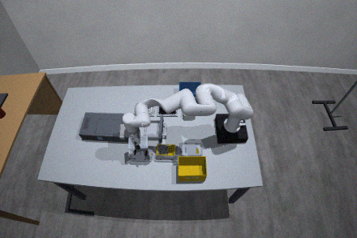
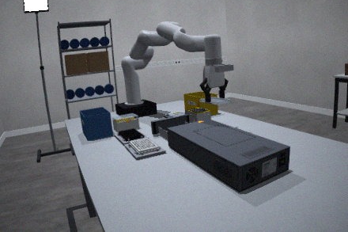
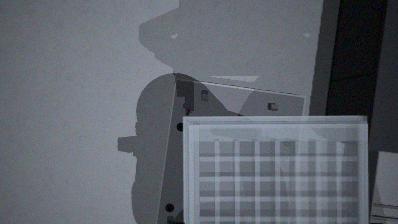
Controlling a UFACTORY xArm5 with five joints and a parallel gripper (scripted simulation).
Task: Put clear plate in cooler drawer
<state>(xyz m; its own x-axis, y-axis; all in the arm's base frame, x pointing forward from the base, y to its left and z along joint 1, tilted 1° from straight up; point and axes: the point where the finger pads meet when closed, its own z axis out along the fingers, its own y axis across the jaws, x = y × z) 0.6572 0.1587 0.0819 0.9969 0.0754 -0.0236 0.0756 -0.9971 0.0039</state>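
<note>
Now: the cooler drawer 170 mm to the right of my hand, 120 mm below it and 40 mm behind it. Round my hand: grey work nest N1: 150 mm below, 10 mm to the left; then yellow tip rack: 180 mm behind, 100 mm below, 10 mm to the left; then clear plate: 10 mm below.
</note>
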